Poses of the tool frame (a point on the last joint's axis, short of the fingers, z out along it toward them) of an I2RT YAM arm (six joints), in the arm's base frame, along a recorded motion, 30 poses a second.
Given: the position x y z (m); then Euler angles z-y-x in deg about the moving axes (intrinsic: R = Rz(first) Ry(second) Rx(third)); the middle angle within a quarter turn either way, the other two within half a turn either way.
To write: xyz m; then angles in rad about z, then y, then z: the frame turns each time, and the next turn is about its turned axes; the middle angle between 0 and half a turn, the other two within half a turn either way. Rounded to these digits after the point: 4 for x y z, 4 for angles.
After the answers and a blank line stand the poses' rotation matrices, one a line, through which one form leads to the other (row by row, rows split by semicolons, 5 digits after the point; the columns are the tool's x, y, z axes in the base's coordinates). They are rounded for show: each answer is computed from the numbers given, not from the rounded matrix.
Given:
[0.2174, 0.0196, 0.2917, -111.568, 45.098, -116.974]
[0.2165, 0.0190, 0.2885, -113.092, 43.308, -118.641]
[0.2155, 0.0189, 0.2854, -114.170, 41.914, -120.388]
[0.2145, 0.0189, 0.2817, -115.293, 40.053, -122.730]
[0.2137, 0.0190, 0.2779, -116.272, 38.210, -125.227]
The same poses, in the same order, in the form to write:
[0.2174, 0.0196, 0.2917, -0.0304, 1.8967, -0.7262]
[0.2165, 0.0190, 0.2885, -0.0446, 1.9271, -0.7497]
[0.2155, 0.0189, 0.2854, -0.0485, 1.9567, -0.7655]
[0.2145, 0.0189, 0.2817, -0.0493, 1.9975, -0.7857]
[0.2137, 0.0190, 0.2779, -0.0467, 2.0412, -0.8039]

-0.25949 -0.18977 0.94692; -0.65647 0.75380 -0.02883; -0.70832 -0.62910 -0.32018
-0.28540 -0.20481 0.93627; -0.66937 0.74175 -0.04179; -0.68592 -0.63864 -0.34879
-0.30469 -0.22557 0.92536; -0.67891 0.73285 -0.04490; -0.66801 -0.64192 -0.37643
-0.32704 -0.25757 0.90923; -0.69207 0.72044 -0.04484; -0.64350 -0.64392 -0.41386
-0.34780 -0.29358 0.89042; -0.70458 0.70840 -0.04164; -0.61855 -0.64186 -0.45323

